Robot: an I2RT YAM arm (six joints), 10 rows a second.
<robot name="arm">
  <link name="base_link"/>
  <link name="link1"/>
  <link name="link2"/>
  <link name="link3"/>
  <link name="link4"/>
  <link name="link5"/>
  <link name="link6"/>
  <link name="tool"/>
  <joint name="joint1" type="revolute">
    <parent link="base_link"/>
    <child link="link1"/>
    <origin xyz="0 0 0.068" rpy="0 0 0"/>
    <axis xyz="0 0 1"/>
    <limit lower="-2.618" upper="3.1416"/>
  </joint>
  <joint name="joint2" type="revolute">
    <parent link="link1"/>
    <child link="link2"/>
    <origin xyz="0.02 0.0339 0.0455" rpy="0 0 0"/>
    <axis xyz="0 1 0"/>
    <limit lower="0" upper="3.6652"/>
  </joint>
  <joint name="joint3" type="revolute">
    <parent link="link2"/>
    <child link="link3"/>
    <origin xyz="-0.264 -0.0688 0" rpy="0 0 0"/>
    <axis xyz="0 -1 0"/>
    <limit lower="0" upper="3.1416"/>
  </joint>
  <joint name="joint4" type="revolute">
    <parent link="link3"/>
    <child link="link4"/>
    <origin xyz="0.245 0.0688 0.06" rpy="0 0 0"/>
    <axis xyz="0 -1 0"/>
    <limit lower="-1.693" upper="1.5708"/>
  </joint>
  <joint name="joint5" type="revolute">
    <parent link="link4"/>
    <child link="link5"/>
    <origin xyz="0.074 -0.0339 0.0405" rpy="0 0 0"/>
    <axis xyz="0 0 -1"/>
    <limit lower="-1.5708" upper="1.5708"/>
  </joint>
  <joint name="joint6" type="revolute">
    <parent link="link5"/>
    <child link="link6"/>
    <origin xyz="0.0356 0 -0.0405" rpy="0 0 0"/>
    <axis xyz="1 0 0"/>
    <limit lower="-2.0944" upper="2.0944"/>
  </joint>
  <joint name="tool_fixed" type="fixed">
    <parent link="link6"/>
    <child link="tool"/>
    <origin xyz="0 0 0" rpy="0 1.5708 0"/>
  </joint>
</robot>
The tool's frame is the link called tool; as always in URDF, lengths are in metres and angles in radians.
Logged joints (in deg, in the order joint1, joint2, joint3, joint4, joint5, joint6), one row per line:
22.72 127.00 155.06 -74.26 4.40 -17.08
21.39 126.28 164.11 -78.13 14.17 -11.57
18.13 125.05 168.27 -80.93 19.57 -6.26
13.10 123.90 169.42 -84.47 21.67 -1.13
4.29 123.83 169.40 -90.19 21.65 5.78
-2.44 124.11 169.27 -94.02 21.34 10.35
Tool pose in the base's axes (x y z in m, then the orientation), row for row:
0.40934 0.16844 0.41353 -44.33 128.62 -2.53
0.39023 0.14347 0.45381 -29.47 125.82 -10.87
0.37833 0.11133 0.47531 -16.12 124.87 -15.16
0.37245 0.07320 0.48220 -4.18 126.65 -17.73
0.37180 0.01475 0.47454 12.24 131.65 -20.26
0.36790 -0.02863 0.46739 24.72 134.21 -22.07
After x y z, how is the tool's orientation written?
As a rotation vector, in degrees.
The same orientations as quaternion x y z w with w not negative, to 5 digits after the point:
-0.30214 0.87664 -0.01724 0.37405
-0.20569 0.87818 -0.07587 0.42514
-0.11367 0.88050 -0.10690 0.44764
-0.02936 0.88946 -0.12452 0.43874
0.08416 0.90517 -0.13930 0.39265
0.16708 0.90709 -0.14917 0.35641

